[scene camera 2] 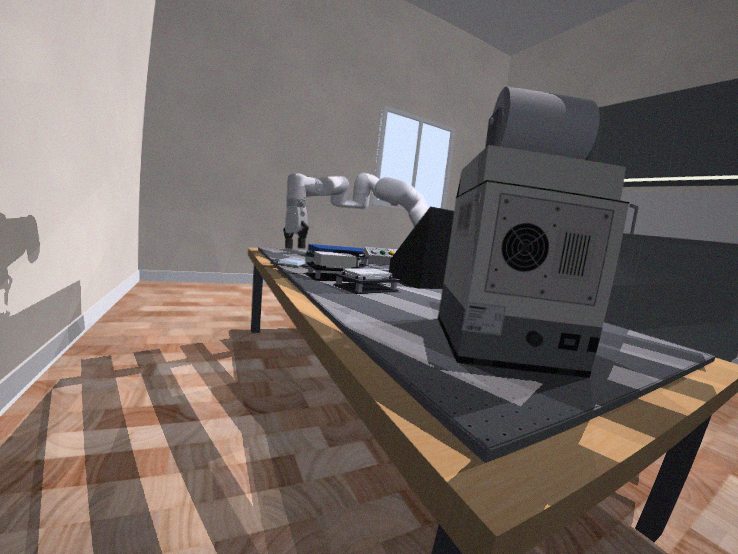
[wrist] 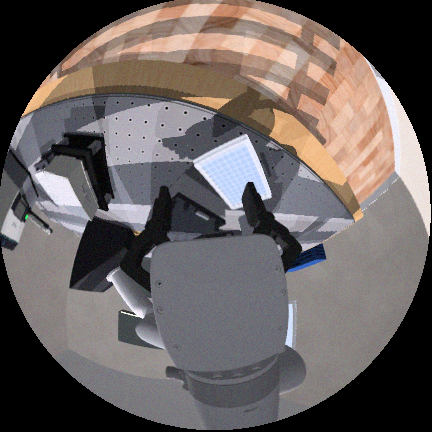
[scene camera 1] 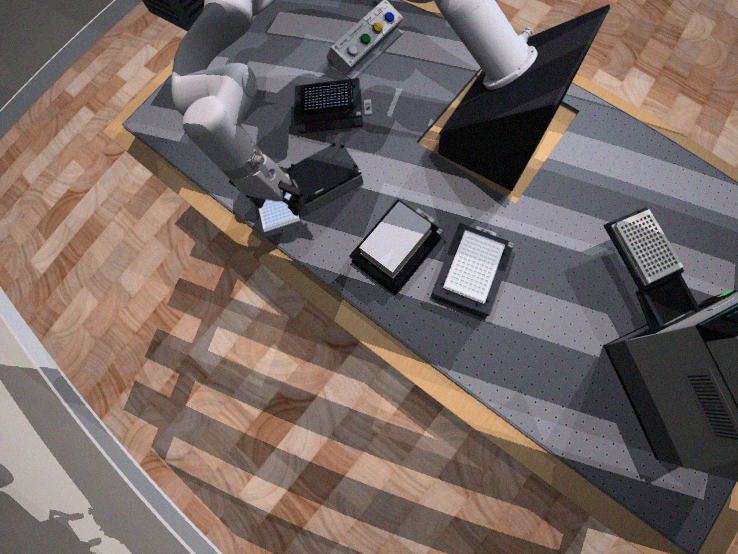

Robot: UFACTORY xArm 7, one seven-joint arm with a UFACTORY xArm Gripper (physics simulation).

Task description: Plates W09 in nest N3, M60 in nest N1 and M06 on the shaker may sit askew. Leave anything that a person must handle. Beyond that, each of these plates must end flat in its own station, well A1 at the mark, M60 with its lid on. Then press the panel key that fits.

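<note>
My gripper is open and empty over the table's edge side. A pale blue-white well plate lies below it, next to a black station; one finger overlaps the plate in the wrist view. A plate with a plain pale top sits on a black nest. A white well plate sits on another nest. A dark well plate is on a black station farther back. Plate labels and A1 marks are not readable.
A key panel has white, green, yellow and blue keys. A large black wedge stands at the arm's base. A perforated metal block sits in front of a grey instrument.
</note>
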